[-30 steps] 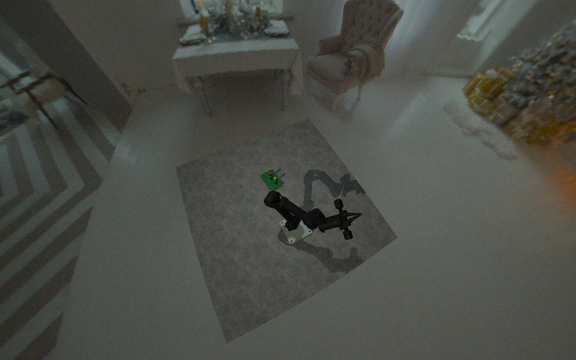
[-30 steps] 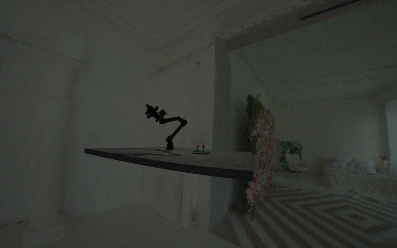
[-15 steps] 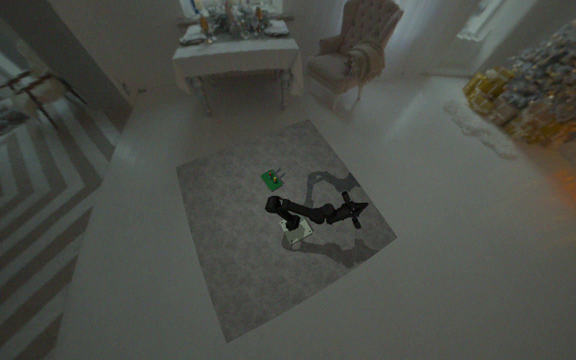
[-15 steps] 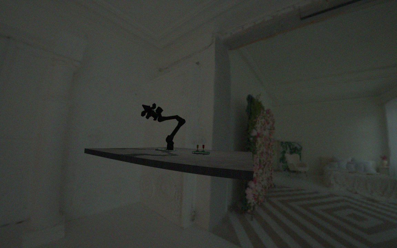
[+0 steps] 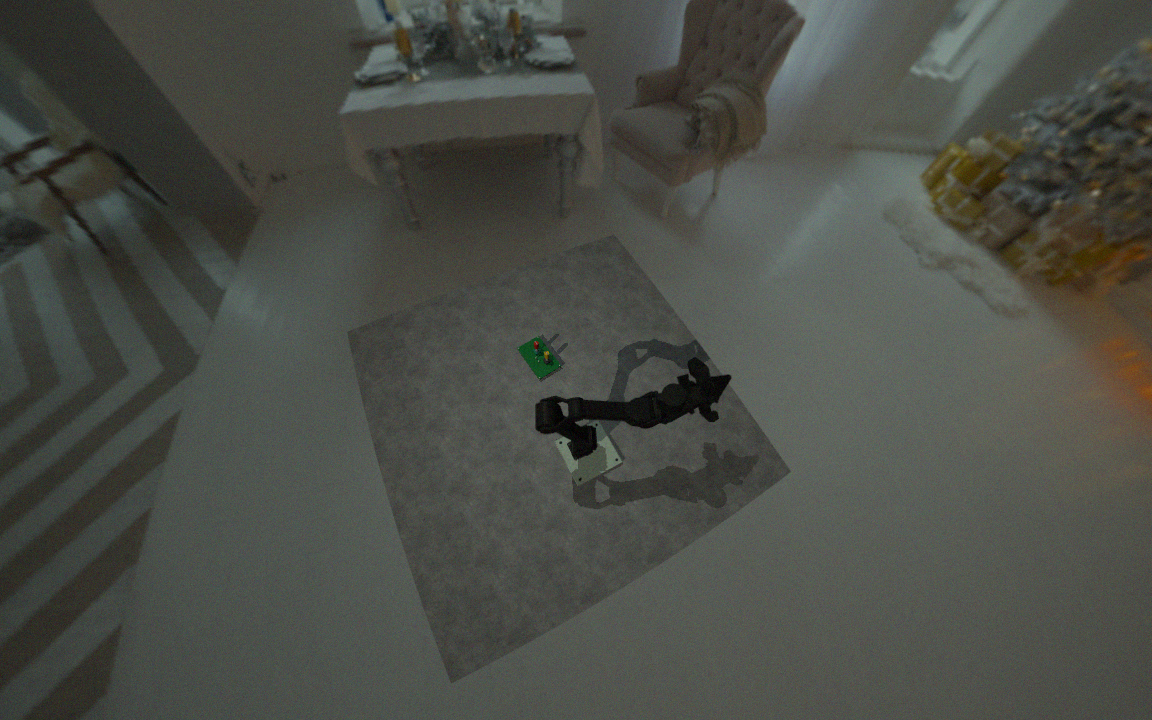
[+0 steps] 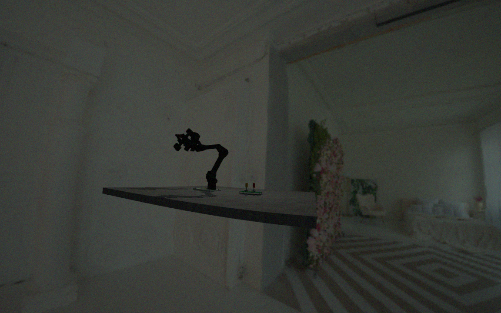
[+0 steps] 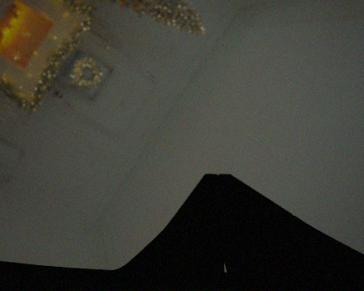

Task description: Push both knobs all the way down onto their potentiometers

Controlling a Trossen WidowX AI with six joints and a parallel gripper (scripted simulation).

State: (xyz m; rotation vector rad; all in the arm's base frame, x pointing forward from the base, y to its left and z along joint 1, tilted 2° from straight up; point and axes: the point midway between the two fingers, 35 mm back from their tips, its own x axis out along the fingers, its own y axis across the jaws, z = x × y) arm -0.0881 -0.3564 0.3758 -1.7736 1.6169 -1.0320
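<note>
My gripper tip is now 420 mm short of the yellow knob, 350 mm to the right of it and 330 mm above it.
</note>
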